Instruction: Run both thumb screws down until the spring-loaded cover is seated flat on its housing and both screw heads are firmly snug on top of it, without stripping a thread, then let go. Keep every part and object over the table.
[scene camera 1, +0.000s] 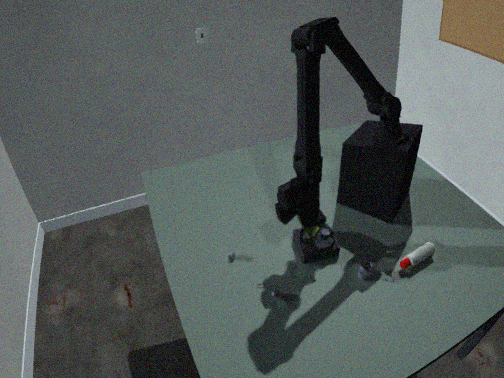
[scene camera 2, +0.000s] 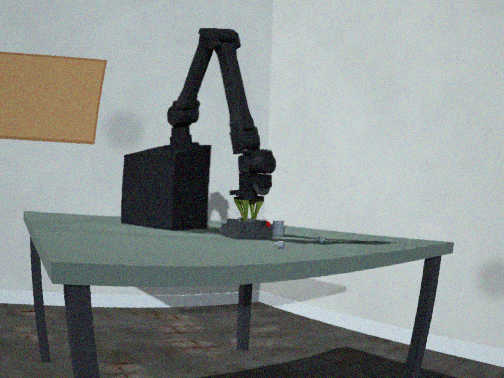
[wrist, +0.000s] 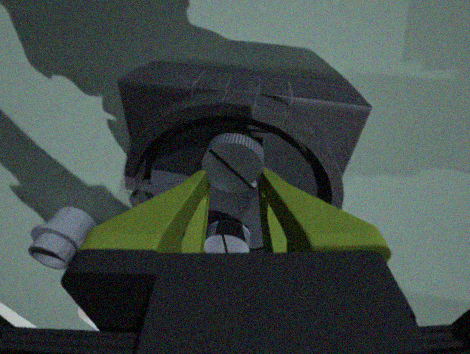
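Where they show: gripper, fingertip midpoint: (scene camera 1: 311, 237) (wrist: 233, 176); arm's base, origin of the base link: (scene camera 1: 391, 138) (scene camera 2: 181, 148).
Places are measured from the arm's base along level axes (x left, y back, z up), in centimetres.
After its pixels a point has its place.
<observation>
The dark square housing (scene camera 1: 315, 254) {x 6.5, y -40.3, z -26.6 cm} (scene camera 2: 245, 230) {x -3.6, y -40.6, z -27.2 cm} (wrist: 170, 82) {x 2.7, y -43.0, z -26.3 cm} sits on the table under the arm. The dark grey round cover (wrist: 297, 172) {x -2.5, y -37.1, z -25.1 cm} lies inside its ring; whether it is seated flat cannot be told. One thumb screw (wrist: 232, 167) {x 0.4, y -39.0, z -23.8 cm} has a knurled, slotted head standing on the cover. My gripper (scene camera 2: 250, 218) {x 0.8, y -37.7, z -24.8 cm} (wrist: 233, 176) {x 0.8, y -37.7, z -24.8 cm} points down, its green fingertips shut on the two sides of this head. The second thumb screw (wrist: 226, 244) {x 2.5, y -33.3, z -23.7 cm} shows its pale slotted head lower in the wrist view, in the gap between the fingers near the palm; the fingers hide its surroundings.
A white cylinder with a red end (scene camera 1: 420, 254) {x 30.8, y -12.9, z -25.3 cm} lies right of the housing in scene camera 1. A grey flanged part (scene camera 1: 368, 271) {x 23.5, y -32.4, z -25.7 cm} (scene camera 2: 278, 228) {x 20.1, y -33.0, z -27.6 cm} (wrist: 65, 235) {x 19.4, y -32.8, z -26.6 cm} stands near the housing. A small grey part (scene camera 1: 231, 257) {x -10.0, y -61.8, z -29.0 cm} lies to the left. The black base box (scene camera 1: 375, 170) {x 1.0, y -8.8, z -9.7 cm} (scene camera 2: 165, 187) {x -13.3, y -10.3, z -15.4 cm} stands behind.
</observation>
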